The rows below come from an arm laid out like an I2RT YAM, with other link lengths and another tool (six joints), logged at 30 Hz.
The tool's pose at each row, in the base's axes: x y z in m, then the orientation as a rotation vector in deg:
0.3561, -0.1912, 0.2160, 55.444, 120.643, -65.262
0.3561, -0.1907, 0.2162, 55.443, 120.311, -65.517
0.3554, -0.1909, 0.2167, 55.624, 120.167, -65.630
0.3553, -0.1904, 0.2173, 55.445, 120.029, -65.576
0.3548, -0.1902, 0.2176, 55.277, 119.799, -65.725
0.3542, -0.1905, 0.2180, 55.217, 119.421, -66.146
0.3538, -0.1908, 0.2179, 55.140, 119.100, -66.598
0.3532, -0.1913, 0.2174, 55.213, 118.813, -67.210
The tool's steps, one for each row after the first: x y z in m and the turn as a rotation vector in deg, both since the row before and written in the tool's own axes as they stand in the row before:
0.0000, 0.0001, -0.0005, 0.206, -0.239, 0.091
0.0000, -0.0009, -0.0002, 0.149, -0.002, 0.120
-0.0002, -0.0002, -0.0007, -0.085, -0.202, 0.016
0.0001, -0.0005, -0.0004, 0.070, -0.260, -0.002
0.0000, -0.0008, 0.0000, 0.312, -0.302, 0.028
0.0002, -0.0004, 0.0003, 0.325, -0.268, -0.023
0.0006, -0.0004, 0.0006, 0.485, -0.154, -0.036

